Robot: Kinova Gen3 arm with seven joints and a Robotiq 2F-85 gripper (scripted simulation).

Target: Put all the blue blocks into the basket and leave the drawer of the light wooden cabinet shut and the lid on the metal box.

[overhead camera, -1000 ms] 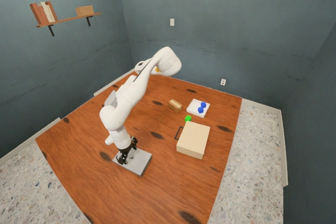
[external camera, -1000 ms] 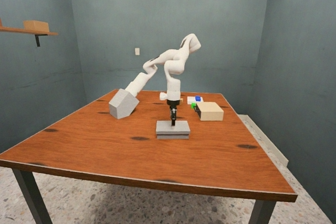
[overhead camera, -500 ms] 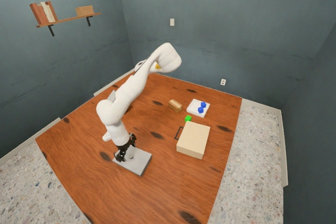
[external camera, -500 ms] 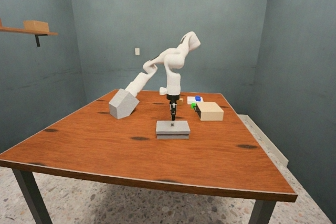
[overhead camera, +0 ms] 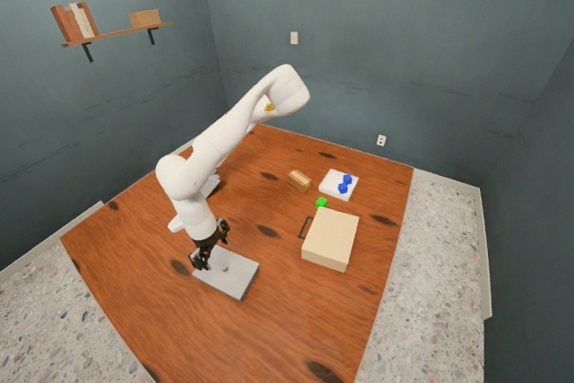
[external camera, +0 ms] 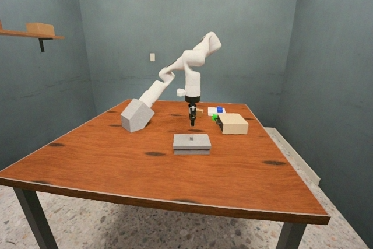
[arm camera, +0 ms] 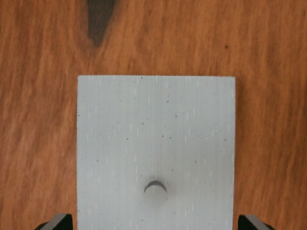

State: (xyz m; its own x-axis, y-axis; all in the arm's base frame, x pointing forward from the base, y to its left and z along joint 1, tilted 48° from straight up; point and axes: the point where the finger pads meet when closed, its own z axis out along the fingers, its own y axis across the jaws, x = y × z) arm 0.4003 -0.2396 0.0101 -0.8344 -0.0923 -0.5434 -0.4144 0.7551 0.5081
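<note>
My gripper is now 49 cm to the right of the small box, 17 cm past it and 12 cm above it. The rest, counted from my hand: light wooden cabinet: 36 cm to the left, 14 cm ahead, 12 cm below; then metal lid: 11 cm below; then grey metal box: 13 cm below.
</note>
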